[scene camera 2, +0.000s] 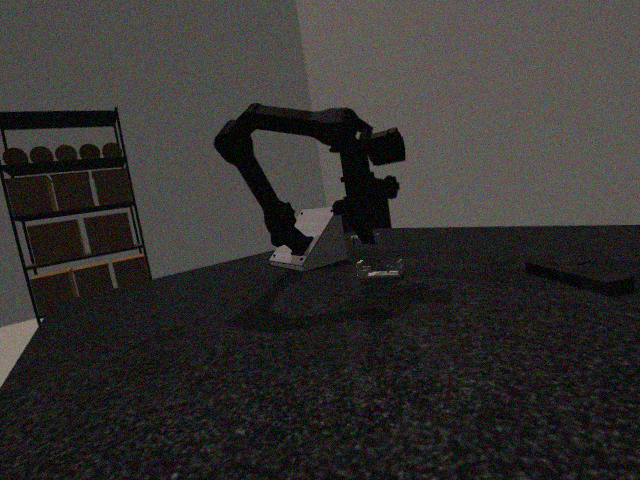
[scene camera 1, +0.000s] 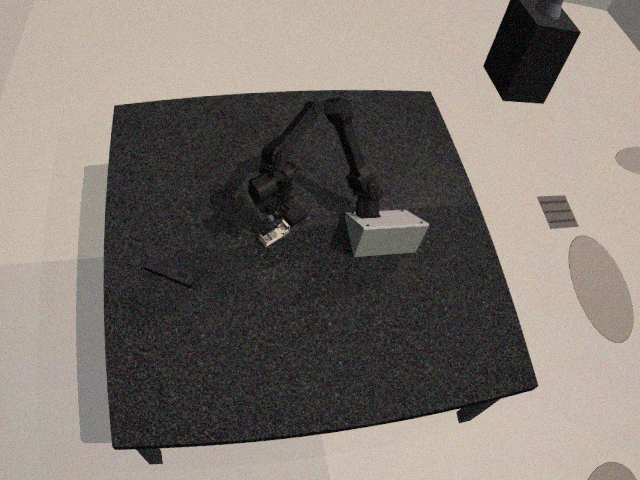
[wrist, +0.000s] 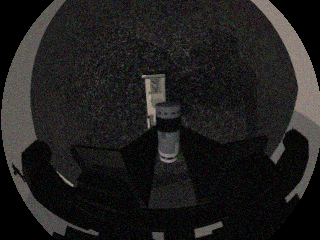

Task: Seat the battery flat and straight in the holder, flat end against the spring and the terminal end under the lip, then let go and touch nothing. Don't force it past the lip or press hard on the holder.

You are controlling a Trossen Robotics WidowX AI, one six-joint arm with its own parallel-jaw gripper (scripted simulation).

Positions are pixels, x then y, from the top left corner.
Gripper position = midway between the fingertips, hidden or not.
Labels:
My gripper [scene camera 2: 367, 242] carries a battery [wrist: 168, 115].

